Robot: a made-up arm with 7 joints. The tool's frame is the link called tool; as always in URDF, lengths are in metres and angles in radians. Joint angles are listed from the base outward. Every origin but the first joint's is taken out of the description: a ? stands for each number. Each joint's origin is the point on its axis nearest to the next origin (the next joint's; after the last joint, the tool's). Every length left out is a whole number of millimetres.
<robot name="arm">
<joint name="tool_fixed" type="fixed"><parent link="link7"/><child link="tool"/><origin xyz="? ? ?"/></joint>
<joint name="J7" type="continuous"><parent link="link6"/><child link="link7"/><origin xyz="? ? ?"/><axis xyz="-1 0 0"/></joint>
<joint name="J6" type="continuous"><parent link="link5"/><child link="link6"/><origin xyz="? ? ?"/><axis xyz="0 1 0"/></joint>
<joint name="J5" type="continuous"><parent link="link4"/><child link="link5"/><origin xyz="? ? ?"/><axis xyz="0 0 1"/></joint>
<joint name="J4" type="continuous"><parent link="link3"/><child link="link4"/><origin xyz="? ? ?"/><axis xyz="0 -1 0"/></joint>
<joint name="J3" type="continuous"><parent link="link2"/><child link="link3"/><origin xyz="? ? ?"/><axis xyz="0 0 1"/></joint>
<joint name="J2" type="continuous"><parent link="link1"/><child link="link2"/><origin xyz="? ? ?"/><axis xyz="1 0 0"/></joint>
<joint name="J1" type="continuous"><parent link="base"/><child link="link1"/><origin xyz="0 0.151 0"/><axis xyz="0 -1 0"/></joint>
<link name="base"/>
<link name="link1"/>
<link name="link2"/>
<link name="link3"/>
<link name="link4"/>
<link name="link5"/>
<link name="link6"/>
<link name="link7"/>
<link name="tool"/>
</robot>
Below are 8 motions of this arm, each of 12 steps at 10 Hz.
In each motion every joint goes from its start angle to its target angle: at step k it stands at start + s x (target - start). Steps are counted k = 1, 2, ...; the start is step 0. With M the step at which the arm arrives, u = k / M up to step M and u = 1 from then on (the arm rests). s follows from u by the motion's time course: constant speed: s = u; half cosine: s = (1 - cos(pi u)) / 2; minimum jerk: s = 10 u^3 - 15 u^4 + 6 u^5.
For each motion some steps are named. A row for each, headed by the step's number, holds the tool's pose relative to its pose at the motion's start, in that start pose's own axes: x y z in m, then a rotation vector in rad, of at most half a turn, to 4 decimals.
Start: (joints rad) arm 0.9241 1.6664 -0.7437 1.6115 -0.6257 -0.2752 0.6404
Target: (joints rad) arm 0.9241 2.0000 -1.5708 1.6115 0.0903 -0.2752 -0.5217
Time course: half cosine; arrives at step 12
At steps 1, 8, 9, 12:
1: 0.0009 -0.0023 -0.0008 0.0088 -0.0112 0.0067
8: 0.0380 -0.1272 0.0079 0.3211 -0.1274 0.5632
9: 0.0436 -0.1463 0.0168 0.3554 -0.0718 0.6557
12: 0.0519 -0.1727 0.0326 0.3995 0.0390 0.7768

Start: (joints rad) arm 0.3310 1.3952 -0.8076 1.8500 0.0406 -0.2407 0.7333
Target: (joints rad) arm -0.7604 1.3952 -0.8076 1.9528 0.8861 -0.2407 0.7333
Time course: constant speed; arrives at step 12
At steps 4, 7, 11, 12:
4: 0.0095 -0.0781 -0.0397 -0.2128 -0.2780 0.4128
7: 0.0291 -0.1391 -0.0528 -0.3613 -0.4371 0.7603
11: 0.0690 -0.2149 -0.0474 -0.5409 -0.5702 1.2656
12: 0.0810 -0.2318 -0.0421 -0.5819 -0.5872 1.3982

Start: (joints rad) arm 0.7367 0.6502 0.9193 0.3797 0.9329 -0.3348 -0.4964
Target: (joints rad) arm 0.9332 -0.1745 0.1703 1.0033 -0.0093 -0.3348 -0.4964
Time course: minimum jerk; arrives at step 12
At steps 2, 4, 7, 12:
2: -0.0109 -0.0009 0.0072 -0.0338 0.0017 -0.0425
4: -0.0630 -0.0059 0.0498 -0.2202 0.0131 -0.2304
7: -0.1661 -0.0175 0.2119 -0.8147 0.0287 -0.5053
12: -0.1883 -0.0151 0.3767 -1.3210 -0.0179 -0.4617

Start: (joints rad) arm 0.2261 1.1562 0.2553 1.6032 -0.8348 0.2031 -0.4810
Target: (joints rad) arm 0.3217 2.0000 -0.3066 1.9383 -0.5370 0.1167 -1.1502
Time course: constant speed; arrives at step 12
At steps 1, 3, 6, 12:
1: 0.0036 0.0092 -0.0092 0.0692 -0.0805 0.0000
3: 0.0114 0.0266 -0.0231 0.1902 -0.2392 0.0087
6: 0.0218 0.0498 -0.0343 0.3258 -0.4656 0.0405
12: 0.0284 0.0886 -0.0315 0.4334 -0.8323 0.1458

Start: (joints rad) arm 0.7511 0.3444 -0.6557 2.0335 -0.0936 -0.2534 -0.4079
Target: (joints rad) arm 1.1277 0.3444 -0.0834 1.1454 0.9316 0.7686 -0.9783
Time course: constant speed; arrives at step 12
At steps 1, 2, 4, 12:
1: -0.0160 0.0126 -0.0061 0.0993 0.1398 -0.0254
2: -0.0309 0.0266 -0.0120 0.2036 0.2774 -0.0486
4: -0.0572 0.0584 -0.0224 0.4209 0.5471 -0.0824
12: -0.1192 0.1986 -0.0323 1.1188 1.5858 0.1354

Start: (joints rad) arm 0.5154 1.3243 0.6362 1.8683 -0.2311 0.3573 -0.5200
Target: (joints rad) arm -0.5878 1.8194 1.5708 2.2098 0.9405 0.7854 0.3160
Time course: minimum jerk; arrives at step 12
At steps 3, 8, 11, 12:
3: 0.0093 0.0074 -0.0038 -0.1345 0.0197 0.0569
8: 0.1133 0.0175 -0.0007 -1.3255 -0.0835 0.5191
11: 0.1448 0.0167 0.0144 -1.7716 -0.1830 0.6573
12: 0.1455 0.0168 0.0148 -1.7830 -0.1859 0.6606

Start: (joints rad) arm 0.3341 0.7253 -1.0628 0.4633 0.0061 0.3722 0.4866
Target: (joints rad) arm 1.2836 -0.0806 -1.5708 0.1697 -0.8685 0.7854 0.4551
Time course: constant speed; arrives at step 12
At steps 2, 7, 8, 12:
2: 0.0699 0.0155 0.0229 0.1226 0.0072 -0.1312
7: 0.2243 0.0557 0.1474 0.6403 0.0605 -0.3927
8: 0.2488 0.0611 0.1821 0.7756 0.0796 -0.4236
12: 0.3182 0.0624 0.3417 1.3935 0.1902 -0.4426

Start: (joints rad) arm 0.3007 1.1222 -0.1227 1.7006 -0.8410 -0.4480 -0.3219
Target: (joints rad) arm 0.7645 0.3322 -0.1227 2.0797 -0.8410 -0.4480 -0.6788
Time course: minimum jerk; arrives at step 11
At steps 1, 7, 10, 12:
1: 0.0007 0.0001 -0.0009 0.0093 0.0001 0.0018
7: 0.0666 0.0697 -0.1002 1.0943 -0.0291 0.1463
10: 0.0864 0.1111 -0.1197 1.4724 -0.0598 0.1826
12: 0.0869 0.1122 -0.1200 1.4822 -0.0607 0.1835

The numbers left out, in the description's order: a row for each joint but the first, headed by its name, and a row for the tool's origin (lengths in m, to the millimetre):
tool: 0 0 0
J7: 0 0 0
J6: 0 0 0
J5: 0 0 -0.233
J4: 0 0 0
J3: 0 0 -0.245
J2: 0 0 0

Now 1 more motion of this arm.
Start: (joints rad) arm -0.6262 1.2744 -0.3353 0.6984 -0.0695 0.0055 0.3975
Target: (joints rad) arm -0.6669 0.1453 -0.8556 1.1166 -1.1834 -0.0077 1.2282
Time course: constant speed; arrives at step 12
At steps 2, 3, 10, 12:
2: 0.0523 -0.0776 -0.0317 -0.3057 -0.0891 -0.1984
3: 0.0815 -0.1167 -0.0395 -0.4419 -0.1405 -0.3052
10: 0.3037 -0.3429 0.0564 -0.9428 -0.5547 -1.1560
12: 0.3591 -0.3781 0.1245 -0.9064 -0.6618 -1.3892

